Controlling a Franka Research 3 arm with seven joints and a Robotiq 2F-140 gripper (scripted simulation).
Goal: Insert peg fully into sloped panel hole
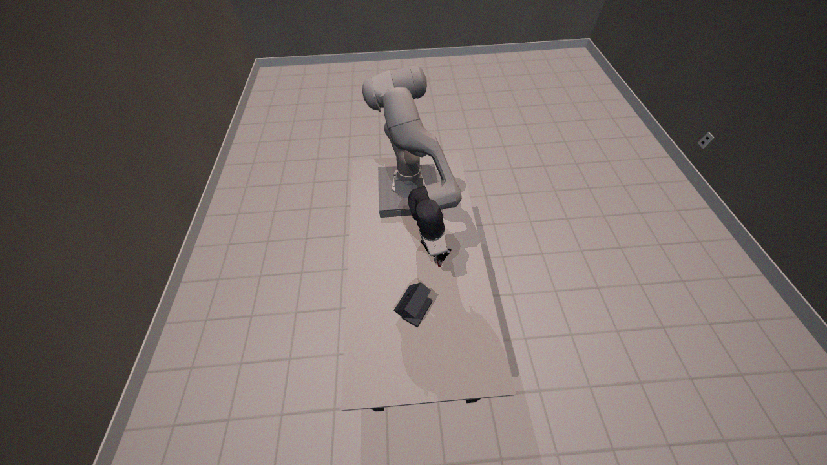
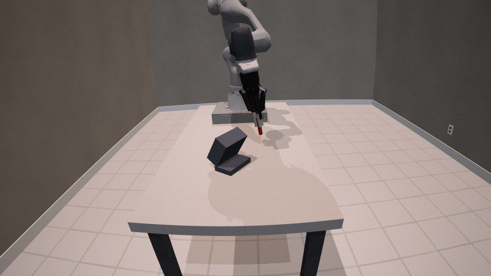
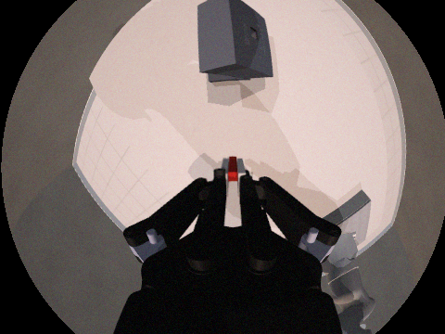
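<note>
Right now the red peg is 3 cm below my hand.
</note>
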